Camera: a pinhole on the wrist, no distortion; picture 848 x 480 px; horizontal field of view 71.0 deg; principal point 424.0 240.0 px. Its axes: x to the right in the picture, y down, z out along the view. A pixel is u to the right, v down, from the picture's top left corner.
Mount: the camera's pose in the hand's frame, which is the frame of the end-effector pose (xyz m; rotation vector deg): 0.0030 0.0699 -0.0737 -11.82 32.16 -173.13
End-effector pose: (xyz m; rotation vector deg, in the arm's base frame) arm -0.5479 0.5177 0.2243 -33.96 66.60 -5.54
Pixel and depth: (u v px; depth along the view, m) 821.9 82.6 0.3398
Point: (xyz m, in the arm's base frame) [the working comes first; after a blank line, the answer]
In the camera's frame: 0.2275 -0.0900 0.3398

-0.3588 0.7121 0.4437
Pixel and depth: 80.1 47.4 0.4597
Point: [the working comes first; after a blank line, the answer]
In the camera's frame: -0.2660 -0.1489 0.4597

-0.0998 0.6004 0.0174
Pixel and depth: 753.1 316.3 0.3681
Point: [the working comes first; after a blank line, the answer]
In the camera's frame: 0.2038 0.0472 0.3681

-0.3379 0.5753 0.4759
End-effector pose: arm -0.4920 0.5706 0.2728 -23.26 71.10 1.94
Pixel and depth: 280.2 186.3 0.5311
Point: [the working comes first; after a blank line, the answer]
In the camera's frame: -0.1285 -0.0480 0.5311

-0.0270 0.6070 0.2119
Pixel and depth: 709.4 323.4 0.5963
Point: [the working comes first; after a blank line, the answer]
In the camera's frame: 0.2863 0.0837 0.5963

-0.0580 0.5357 0.6450
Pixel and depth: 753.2 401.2 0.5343
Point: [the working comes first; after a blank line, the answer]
In the camera's frame: 0.2959 0.1449 0.5343

-0.1260 0.4805 0.6495
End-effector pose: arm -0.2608 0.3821 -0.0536 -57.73 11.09 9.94
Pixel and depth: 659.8 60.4 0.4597
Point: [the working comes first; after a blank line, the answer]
In the camera's frame: 0.1824 -0.1389 0.4597

-0.3449 0.7472 0.1767
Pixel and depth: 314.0 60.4 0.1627
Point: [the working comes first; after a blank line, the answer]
In the camera's frame: -0.0301 -0.0492 0.1627

-0.2151 0.4942 -0.0693
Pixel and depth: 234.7 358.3 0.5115
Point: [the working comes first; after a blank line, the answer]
In the camera's frame: -0.1629 0.1018 0.5115

0.0447 0.5867 0.2240
